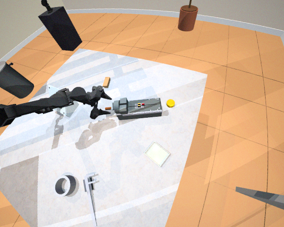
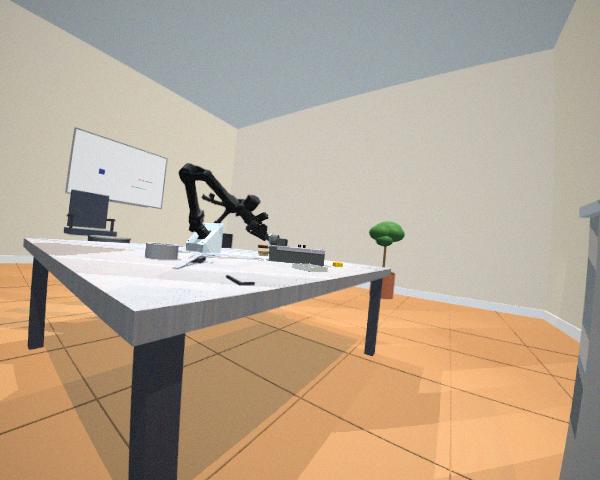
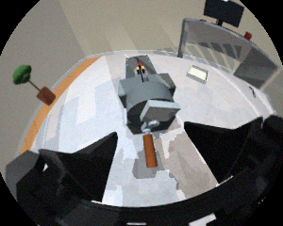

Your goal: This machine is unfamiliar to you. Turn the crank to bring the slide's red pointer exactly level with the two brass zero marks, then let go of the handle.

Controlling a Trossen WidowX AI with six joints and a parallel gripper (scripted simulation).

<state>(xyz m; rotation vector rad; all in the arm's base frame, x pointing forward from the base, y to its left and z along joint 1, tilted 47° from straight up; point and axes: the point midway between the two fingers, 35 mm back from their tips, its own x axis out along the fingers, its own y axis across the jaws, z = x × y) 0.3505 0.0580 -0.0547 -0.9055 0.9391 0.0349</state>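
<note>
Right now my gripper tip is 3 cm above the orange-brown crank handle and 2 cm past it. Round my gripper tip: tan block (21 cm to the left, 19 cm behind, 8 cm below); red pointer (17 cm ahead, 7 cm to the left, 1 cm below); yellow disc (31 cm ahead, 17 cm to the left, 8 cm below).
</note>
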